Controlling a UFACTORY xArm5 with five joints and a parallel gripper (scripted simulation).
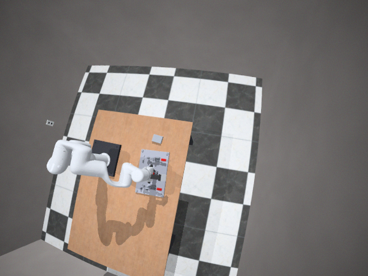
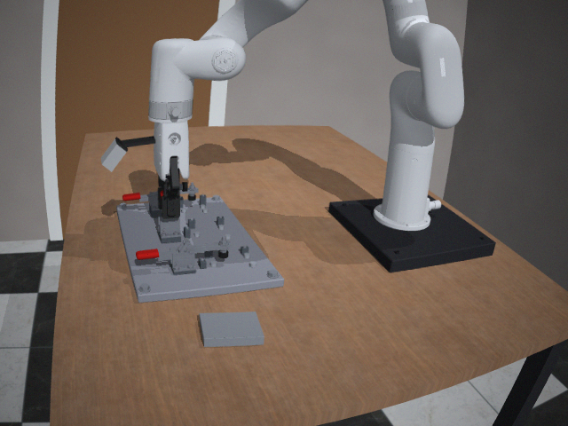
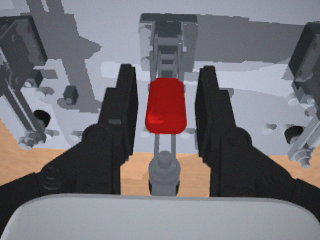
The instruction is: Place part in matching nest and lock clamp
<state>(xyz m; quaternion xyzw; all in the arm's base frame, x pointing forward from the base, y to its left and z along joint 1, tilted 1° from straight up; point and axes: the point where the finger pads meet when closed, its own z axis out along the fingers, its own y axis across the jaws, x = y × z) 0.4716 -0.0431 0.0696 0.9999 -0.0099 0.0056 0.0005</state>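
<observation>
Right now my hand is 27 cm to the right of the grey rectangular part, 8 cm above it and 2 cm past it. Also, from my hand: grey fixture plate (8 cm below, 3 cm behind).
</observation>
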